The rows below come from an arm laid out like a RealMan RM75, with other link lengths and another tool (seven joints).
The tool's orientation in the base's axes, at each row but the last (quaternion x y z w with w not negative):
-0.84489, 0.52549, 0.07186, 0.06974
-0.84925, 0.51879, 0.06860, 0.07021
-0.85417, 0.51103, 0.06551, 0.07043
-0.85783, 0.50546, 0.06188, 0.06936
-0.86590, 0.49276, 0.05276, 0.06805
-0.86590, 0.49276, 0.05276, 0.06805
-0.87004, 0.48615, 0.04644, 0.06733
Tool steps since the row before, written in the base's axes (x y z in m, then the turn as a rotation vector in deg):
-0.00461, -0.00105, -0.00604, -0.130, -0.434, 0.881
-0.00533, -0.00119, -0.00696, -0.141, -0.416, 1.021
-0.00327, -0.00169, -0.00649, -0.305, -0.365, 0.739
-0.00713, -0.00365, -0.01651, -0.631, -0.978, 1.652
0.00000, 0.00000, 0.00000, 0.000, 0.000, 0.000
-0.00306, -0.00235, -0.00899, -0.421, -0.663, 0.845
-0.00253, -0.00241, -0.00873, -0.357, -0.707, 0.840
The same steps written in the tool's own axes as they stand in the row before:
0.00008, 0.00486, 0.00594, 0.153, 0.270, -0.941
-0.00006, 0.00562, 0.00683, 0.105, 0.264, -1.074
0.00112, 0.00402, 0.00618, 0.036, 0.400, -0.782
0.00261, 0.00893, 0.01582, 0.245, 0.928, -1.778
0.00000, 0.00000, 0.00000, 0.000, 0.000, 0.000
0.00186, 0.00441, 0.00853, 0.213, 0.642, -0.935
0.00198, 0.00403, 0.00826, 0.284, 0.610, -0.938

